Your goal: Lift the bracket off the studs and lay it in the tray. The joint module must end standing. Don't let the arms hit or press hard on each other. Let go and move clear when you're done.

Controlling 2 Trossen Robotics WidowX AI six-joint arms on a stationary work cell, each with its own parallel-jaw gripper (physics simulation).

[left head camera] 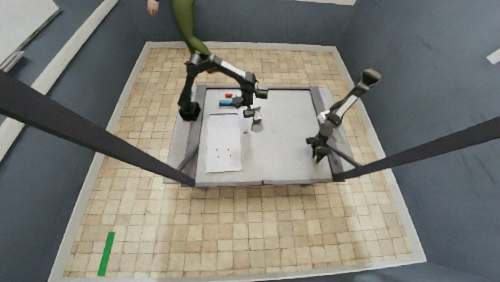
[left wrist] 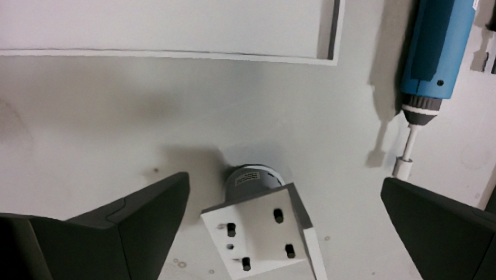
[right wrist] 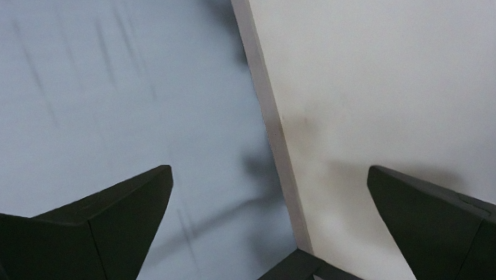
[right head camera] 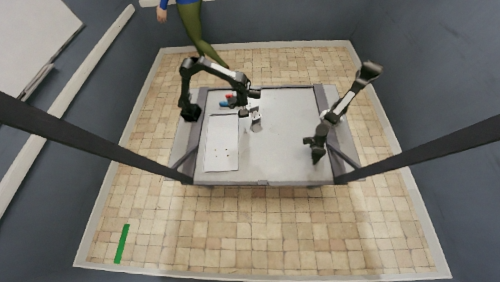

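Where they show: left gripper, between the fingertips: (left head camera: 246, 110) (left wrist: 286, 184) (right head camera: 244, 110); right gripper, between the fingertips: (left head camera: 314, 160) (right wrist: 270, 174) (right head camera: 312, 161); left arm's base, origin of its link: (left head camera: 188, 107) (right head camera: 189, 108).
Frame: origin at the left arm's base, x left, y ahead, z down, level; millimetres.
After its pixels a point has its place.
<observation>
The white angled bracket (left head camera: 257, 114) @[x 62, y 455, z 31 mm] (right head camera: 256, 115) @[x 54, y 462, z 31 mm] (left wrist: 261, 231) @[x 61, y 451, z 31 mm] sits on the grey round joint module (left wrist: 249, 184) @[x 47, y 432, z 64 mm], with dark studs showing through its plate; the module stands on the table. The white tray (left head camera: 224, 134) @[x -102, y 261, z 93 mm] (right head camera: 222, 134) @[x -102, y 255, z 93 mm] (left wrist: 200, 54) @[x -19, y 344, z 81 mm] lies to the left of them in the head views. My left gripper (left head camera: 247, 106) @[x 44, y 384, z -21 mm] (right head camera: 242, 105) @[x 44, y 384, z -21 mm] (left wrist: 286, 184) @[x 44, y 384, z -21 mm] is open and empty above the module and bracket, which show between and below its fingertips in the left wrist view. My right gripper (left head camera: 315, 149) (right head camera: 312, 149) (right wrist: 270, 174) @[x -199, y 833, z 4 mm] is open and empty at the table's right side, far from them.
A blue power screwdriver (left head camera: 226, 103) @[x 132, y 218, z 64 mm] (right head camera: 224, 104) @[x 128, y 204, z 66 mm] (left wrist: 435, 50) @[x 149, y 285, z 61 mm] lies behind the tray, its bit near one left fingertip in the left wrist view. A red tool (left head camera: 228, 95) @[x 216, y 210, z 73 mm] (right head camera: 229, 95) @[x 222, y 214, z 70 mm] lies behind it. Small dark pieces (left head camera: 218, 156) @[x -261, y 265, z 87 mm] (right head camera: 216, 155) @[x -257, y 265, z 88 mm] sit in the tray. A person stands beyond the table.
</observation>
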